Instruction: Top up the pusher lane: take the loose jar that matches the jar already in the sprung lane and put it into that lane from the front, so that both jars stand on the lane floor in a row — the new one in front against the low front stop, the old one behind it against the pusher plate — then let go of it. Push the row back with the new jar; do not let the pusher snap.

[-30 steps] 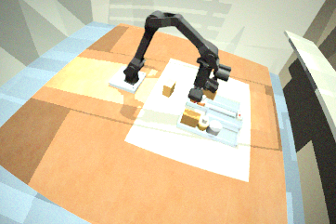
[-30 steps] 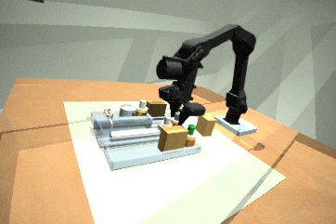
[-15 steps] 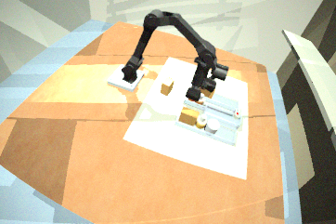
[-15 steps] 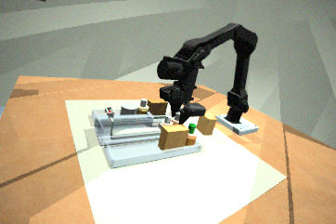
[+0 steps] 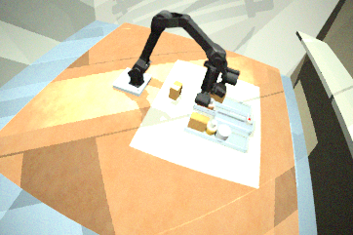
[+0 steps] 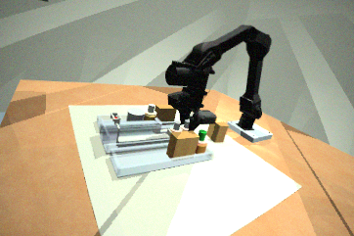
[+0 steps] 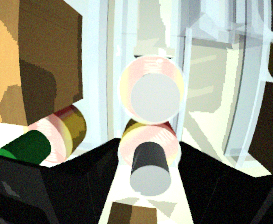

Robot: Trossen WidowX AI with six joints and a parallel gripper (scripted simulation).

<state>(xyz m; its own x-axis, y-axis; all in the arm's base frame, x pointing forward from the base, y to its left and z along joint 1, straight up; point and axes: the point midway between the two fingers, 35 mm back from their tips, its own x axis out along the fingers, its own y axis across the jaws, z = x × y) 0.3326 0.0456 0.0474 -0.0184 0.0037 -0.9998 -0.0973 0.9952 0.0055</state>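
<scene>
Now: gripper tip 10 mm past the green-lidded jar, 80 mm to the right of it and 10 mm below it. Also, from my gripper tip: grey lane unit: 150 mm ahead, 10 mm to the right, 20 mm below; then pusher plate: 150 mm ahead, 10 mm to the right, 10 mm above.
</scene>
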